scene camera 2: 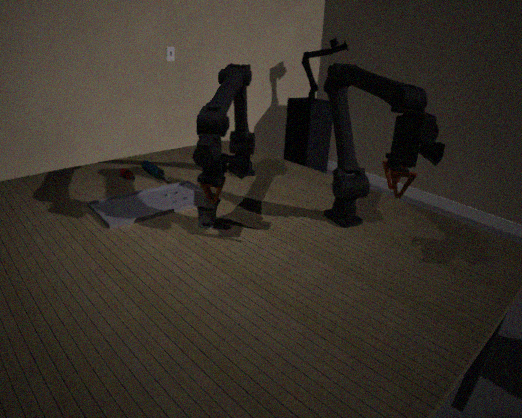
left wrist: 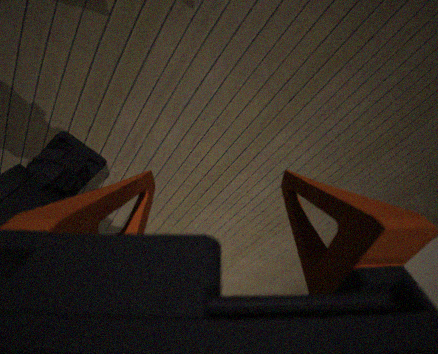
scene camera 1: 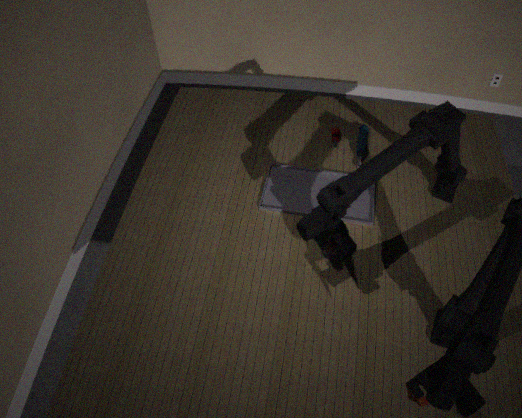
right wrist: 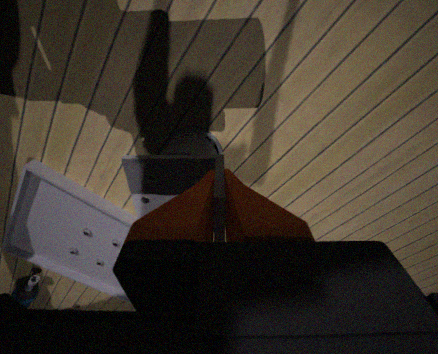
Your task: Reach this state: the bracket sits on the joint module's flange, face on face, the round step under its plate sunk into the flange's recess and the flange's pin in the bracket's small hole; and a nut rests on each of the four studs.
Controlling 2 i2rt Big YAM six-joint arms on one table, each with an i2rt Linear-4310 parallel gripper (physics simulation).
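Pixels of known places: left gripper, fingertip midpoint: (scene camera 2: 394, 193) (left wrist: 218, 177) (scene camera 1: 423, 387); right gripper, fingertip midpoint: (scene camera 2: 213, 203) (scene camera 1: 328, 249) (right wrist: 219, 177); left arm's base at its link origin: (scene camera 2: 342, 219) (left wrist: 69, 164) (scene camera 1: 445, 329); right arm's base at its link origin: (scene camera 1: 444, 189).
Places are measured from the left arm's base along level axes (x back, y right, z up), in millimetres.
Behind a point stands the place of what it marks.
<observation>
My right gripper (right wrist: 219, 177) {x -446, y 93, z 91 mm} is shut on the thin upright wall of the grey bracket (right wrist: 166, 175) {x -427, y 126, z 81 mm}. The bracket's flat plate lies over the dark round joint module (right wrist: 194, 140) {x -431, y 115, z 28 mm}, which stands on the floor beside the grey base plate (right wrist: 77, 239) {x -449, y 389, z 4 mm}. I cannot tell whether plate and flange touch. In scene camera 2 the right gripper (scene camera 2: 210, 192) hangs straight down over the module (scene camera 2: 206, 216) {x -462, y 111, z 41 mm}. Several small dots (right wrist: 88, 242) {x -464, y 380, z 4 mm} on the base plate are nuts or holes; I cannot tell which. My left gripper (left wrist: 218, 177) {x -77, y -272, z 207 mm} (scene camera 2: 399, 180) is open and empty, high at the far right.
A red item (scene camera 2: 127, 173) {x -600, y 656, z 27 mm} and a blue-handled tool (scene camera 2: 153, 169) {x -490, y 649, z 34 mm} lie behind the base plate (scene camera 2: 143, 199) {x -592, y 408, z 4 mm}. A dark cabinet (scene camera 2: 307, 133) stands against the back wall. A dark block (left wrist: 66, 165) {x 1, y -41, z 46 mm} shows at the left of the left wrist view.
</observation>
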